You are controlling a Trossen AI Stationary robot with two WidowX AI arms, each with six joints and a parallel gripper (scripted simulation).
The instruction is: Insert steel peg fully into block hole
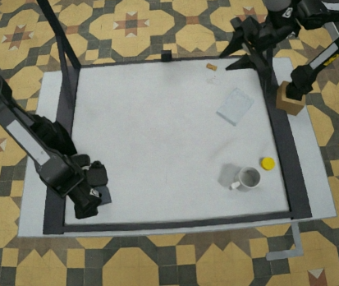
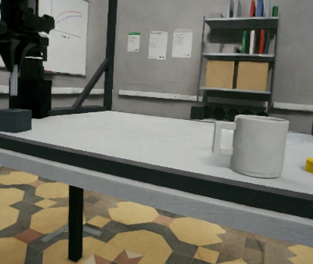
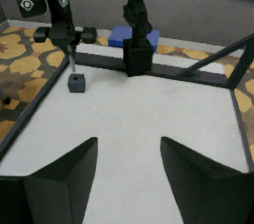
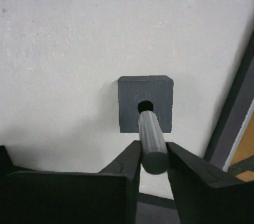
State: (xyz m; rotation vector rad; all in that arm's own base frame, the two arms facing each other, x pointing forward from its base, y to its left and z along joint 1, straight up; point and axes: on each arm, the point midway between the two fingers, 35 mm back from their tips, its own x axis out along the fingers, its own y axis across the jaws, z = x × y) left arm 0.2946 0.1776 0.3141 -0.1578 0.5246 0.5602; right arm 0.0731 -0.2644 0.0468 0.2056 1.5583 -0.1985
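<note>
Right now my right hand is 50 mm above the steel peg. Also, from my right hand: yellow disc (10 mm ahead, 650 mm to the left, 160 mm below); dark block (130 mm below); white mug (60 mm ahead, 530 mm to the left, 130 mm below).
</note>
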